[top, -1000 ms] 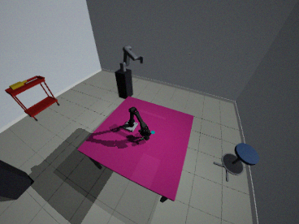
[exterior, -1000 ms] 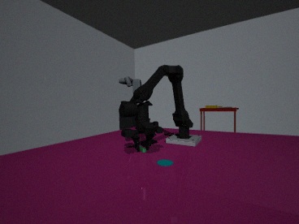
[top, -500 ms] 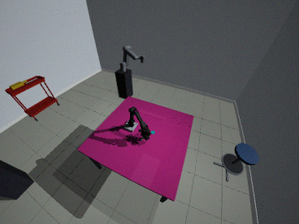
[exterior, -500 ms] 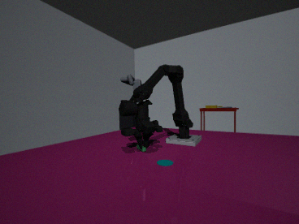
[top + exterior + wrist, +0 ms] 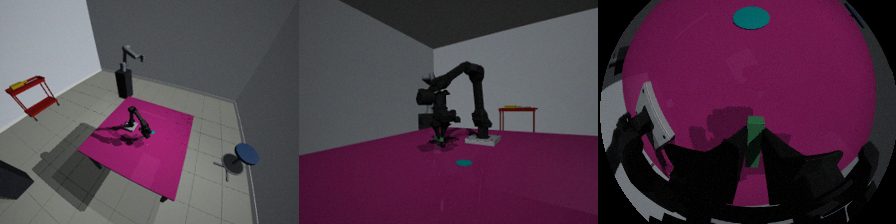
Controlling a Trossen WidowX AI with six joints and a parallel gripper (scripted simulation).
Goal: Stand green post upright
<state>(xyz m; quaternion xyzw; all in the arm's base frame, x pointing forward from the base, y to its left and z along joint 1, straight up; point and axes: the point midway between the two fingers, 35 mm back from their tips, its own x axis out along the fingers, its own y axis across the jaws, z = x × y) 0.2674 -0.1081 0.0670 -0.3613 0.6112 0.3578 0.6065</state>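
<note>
The cyan circle is 15 cm to the left of my gripper tip, 7 cm ahead of it and 6 cm below it. Also, from my gripper tip: green post (2 cm to the right, 1 cm behind).
</note>
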